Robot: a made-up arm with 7 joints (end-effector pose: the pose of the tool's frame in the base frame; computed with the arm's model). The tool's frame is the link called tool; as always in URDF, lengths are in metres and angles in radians.
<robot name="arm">
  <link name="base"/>
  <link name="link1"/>
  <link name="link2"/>
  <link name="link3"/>
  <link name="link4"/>
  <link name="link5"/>
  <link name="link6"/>
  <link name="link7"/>
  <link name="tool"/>
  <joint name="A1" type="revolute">
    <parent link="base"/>
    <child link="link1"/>
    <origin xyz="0 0.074 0" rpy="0 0 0"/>
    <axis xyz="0 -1 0"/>
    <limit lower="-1.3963" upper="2" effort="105" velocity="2.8"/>
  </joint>
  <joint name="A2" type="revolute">
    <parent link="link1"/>
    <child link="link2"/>
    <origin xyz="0 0.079 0" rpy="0 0 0"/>
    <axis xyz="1 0 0"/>
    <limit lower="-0.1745" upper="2" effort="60" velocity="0.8"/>
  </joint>
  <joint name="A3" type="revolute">
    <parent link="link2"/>
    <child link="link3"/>
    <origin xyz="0 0 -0.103" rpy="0 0 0"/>
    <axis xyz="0 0 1"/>
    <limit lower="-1.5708" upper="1.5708" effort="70" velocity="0.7"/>
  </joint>
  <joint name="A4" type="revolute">
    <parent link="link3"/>
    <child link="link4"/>
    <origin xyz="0 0 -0.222" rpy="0 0 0"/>
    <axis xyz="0 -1 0"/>
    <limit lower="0" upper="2.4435" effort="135" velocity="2.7"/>
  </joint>
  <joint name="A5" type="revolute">
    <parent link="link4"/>
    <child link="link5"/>
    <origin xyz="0 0 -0.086" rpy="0 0 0"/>
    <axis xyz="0 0 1"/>
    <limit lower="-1.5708" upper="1.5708" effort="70" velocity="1.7"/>
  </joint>
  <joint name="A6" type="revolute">
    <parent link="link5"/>
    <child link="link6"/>
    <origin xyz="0 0 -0.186" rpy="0 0 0"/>
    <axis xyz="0 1 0"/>
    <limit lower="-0.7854" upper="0.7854" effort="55" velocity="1.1"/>
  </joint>
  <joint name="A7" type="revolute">
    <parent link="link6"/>
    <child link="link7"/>
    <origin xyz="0 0 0" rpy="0 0 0"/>
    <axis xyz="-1 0 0"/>
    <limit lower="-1.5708" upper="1.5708" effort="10" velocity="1.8"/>
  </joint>
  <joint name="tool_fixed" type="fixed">
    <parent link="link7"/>
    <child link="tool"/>
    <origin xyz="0 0 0" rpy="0 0 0"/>
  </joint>
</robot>
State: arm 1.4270 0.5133 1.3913 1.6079 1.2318 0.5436 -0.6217
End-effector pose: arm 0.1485 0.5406 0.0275 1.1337 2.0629 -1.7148
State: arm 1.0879 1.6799 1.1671 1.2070 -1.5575 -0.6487 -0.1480
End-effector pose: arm -0.2001 0.5468 0.2177 3.0562 -0.2084 0.0842
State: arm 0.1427 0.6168 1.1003 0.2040 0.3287 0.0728 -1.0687
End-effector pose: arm 0.0893 0.5351 -0.4458 1.2720 0.1110 1.6728
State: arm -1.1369 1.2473 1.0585 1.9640 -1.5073 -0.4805 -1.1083
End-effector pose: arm 0.1765 0.4319 -0.0540 -1.1623 1.5175 1.8225
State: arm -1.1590 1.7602 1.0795 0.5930 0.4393 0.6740 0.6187
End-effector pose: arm 0.2443 0.6685 0.0285 0.7423 -0.2744 0.0357
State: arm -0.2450 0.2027 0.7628 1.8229 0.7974 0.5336 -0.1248
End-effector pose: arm 0.1325 0.3830 -0.2550 0.0548 -1.2832 0.8551
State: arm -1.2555 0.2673 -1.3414 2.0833 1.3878 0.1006 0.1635
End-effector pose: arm -0.2170 -0.0190 -0.1275 -1.6634 0.5064 1.0233
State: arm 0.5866 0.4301 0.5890 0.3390 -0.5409 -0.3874 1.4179
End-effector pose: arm 0.3436 0.4411 -0.3811 -0.5906 -0.9665 -0.7649
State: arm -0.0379 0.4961 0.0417 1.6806 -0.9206 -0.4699 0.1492
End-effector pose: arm 0.2603 0.3034 -0.2643 0.8347 -1.5791 -1.5040
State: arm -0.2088 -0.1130 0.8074 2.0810 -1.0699 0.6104 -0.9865
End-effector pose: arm 0.1170 0.3017 -0.2397 2.4196 -0.4748 0.5452
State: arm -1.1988 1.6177 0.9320 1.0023 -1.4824 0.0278 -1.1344
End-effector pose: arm 0.2415 0.6153 -0.0525 -1.7260 0.6789 2.0830
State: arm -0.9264 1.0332 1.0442 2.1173 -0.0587 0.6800 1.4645
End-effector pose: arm 0.1329 0.4136 -0.0462 0.0003 -0.3186 -0.9570
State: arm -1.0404 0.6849 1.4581 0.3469 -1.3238 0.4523 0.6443
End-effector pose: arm -0.3326 0.5916 -0.2071 0.5296 1.1900 0.1877
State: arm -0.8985 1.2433 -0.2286 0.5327 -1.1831 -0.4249 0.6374
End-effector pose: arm -0.0802 0.6725 -0.2358 -0.3206 1.3308 -1.7241
